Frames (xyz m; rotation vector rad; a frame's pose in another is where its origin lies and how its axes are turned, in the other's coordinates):
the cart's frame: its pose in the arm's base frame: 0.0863 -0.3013 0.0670 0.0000 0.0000 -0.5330
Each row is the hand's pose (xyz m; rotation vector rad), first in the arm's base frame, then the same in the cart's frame.
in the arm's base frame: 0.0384 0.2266 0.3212 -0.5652 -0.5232 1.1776
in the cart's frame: -0.3095 0.4303 0.2542 -0.4355 -0.6986 1.6812
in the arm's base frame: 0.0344 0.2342 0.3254 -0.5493 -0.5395 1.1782
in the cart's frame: -0.3168 0.4348 0.2584 -0.4146 -0.7110 1.6818
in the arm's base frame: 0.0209 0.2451 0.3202 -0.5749 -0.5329 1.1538
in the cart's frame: -0.3340 0.4374 0.2532 -0.4423 -0.7105 1.6564
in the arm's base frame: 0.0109 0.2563 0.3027 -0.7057 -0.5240 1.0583
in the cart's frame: -0.3483 0.4419 0.2357 -0.5768 -0.7346 1.5533
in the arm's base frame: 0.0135 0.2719 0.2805 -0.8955 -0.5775 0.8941
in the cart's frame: -0.3540 0.4567 0.2135 -0.7503 -0.8358 1.3718
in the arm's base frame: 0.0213 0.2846 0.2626 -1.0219 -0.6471 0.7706
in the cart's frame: -0.3537 0.4716 0.1956 -0.8543 -0.9360 1.2327
